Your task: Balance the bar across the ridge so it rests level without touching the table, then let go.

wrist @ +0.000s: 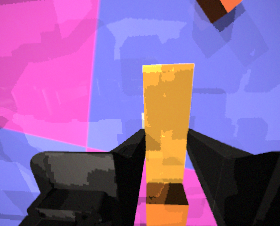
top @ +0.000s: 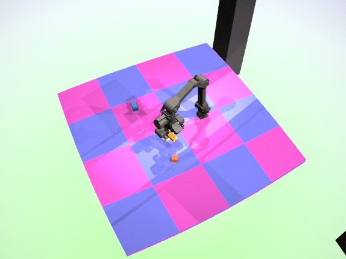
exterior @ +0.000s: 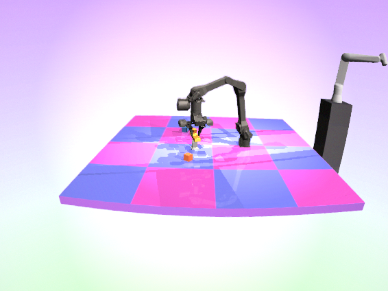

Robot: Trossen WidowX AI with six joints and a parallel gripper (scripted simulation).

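My gripper tip is now 14 cm to the right of the orange cube, 6 cm above it and 3 cm short of it. From my gripper tip the other things lie so: blue block: 35 cm to the right, 8 cm ahead, 6 cm below; then orange bar: 4 cm to the right, 1 cm ahead, 1 cm above.
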